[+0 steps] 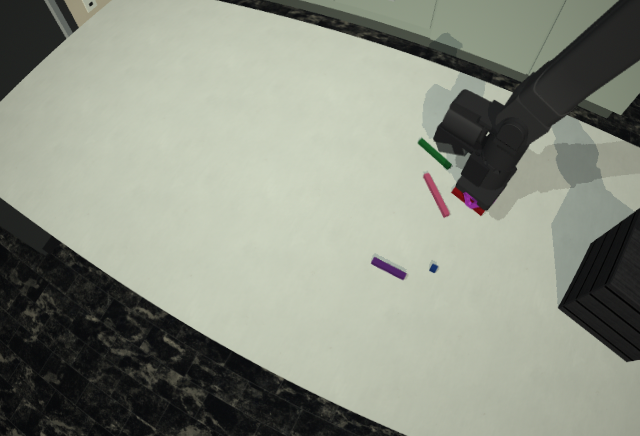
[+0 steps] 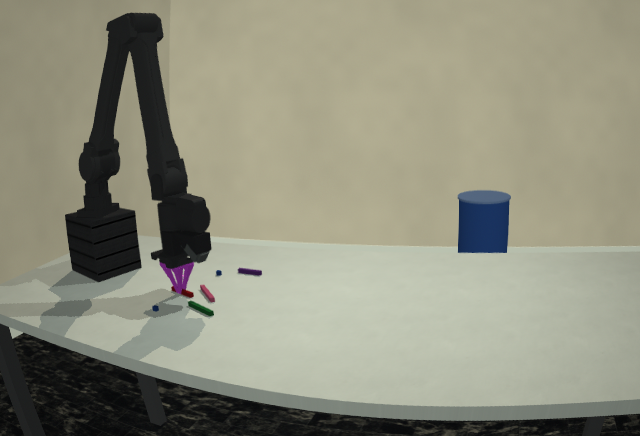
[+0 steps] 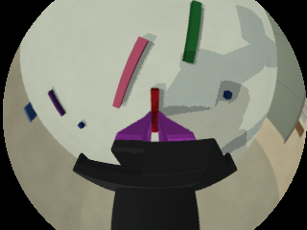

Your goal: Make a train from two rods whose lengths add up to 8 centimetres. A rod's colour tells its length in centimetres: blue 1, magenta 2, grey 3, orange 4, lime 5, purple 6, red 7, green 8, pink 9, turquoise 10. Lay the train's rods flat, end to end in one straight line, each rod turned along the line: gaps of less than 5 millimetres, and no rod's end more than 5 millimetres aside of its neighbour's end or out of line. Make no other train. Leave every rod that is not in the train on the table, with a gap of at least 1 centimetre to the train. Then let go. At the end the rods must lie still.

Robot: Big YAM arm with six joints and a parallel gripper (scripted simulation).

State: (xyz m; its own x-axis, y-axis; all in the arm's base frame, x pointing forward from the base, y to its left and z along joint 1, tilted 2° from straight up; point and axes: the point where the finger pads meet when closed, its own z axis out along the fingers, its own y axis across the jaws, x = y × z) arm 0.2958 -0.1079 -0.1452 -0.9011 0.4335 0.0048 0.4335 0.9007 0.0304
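My hand is 11 cm short of the purple rod and 17 cm to the right of it. From my hand the other things lie so: pink rod: 7 cm ahead; green rod: 9 cm ahead, 9 cm to the right; red rod: 1 cm ahead.
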